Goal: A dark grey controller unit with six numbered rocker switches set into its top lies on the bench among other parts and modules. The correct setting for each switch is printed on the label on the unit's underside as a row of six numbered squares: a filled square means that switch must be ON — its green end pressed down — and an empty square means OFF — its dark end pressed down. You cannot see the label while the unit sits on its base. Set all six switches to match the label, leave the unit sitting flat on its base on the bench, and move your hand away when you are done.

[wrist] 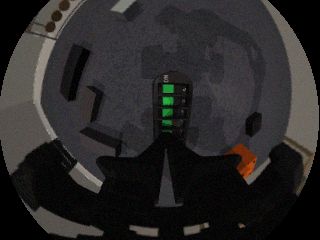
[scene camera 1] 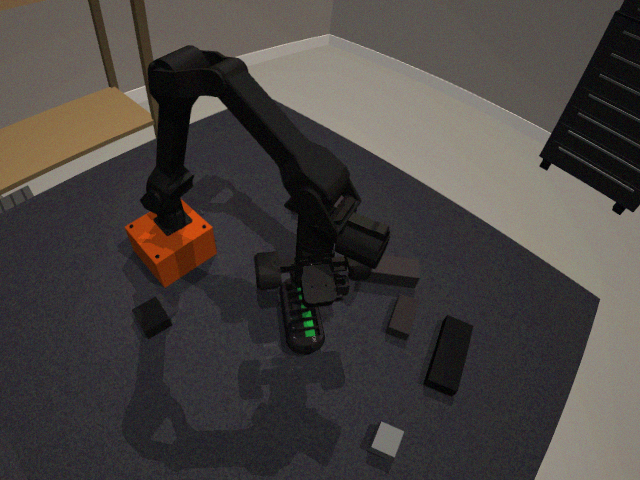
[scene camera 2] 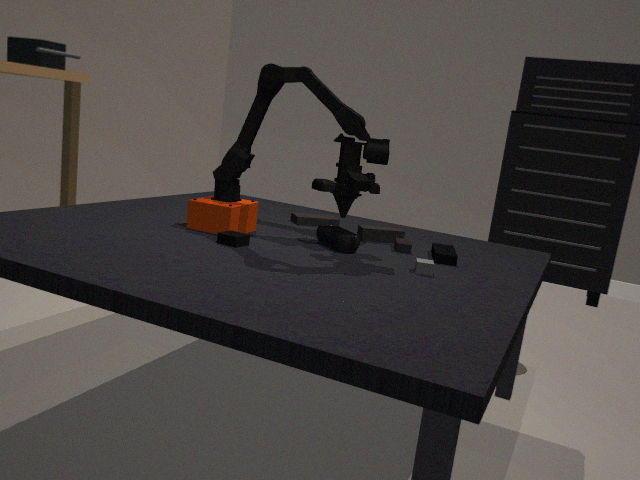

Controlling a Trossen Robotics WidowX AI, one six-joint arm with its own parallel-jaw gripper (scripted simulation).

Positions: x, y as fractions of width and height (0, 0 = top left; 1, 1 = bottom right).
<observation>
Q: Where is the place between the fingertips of my gripper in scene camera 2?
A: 0.54, 0.45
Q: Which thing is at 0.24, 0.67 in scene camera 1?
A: A dark block.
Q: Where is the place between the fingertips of my gripper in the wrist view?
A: At 0.52, 0.56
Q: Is my gripper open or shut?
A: Shut.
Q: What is my gripper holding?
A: Nothing.
</observation>
